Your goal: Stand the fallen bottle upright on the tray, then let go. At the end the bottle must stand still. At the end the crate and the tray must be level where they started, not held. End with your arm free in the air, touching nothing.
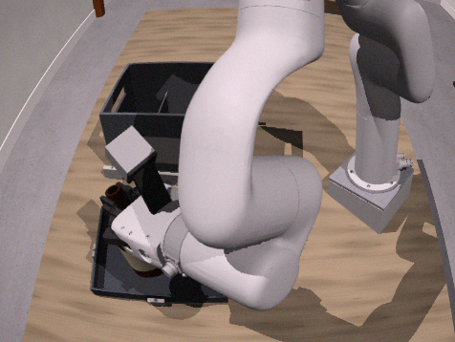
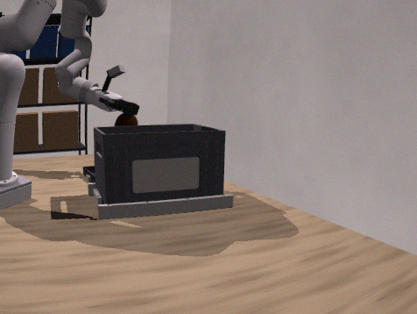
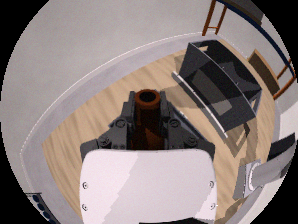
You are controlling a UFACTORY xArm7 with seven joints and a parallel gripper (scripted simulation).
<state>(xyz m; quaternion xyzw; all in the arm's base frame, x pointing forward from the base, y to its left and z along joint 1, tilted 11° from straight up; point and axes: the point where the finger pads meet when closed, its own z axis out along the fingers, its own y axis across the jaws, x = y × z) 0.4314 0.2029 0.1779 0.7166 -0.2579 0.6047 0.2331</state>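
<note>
The brown bottle is 50 mm below my hand, 10 mm to the left of it and 10 mm behind it. Also, from my hand: dark crate: 310 mm to the right, 120 mm below, 50 mm behind; then tray: 200 mm below, 30 mm to the right, 20 mm behind.
</note>
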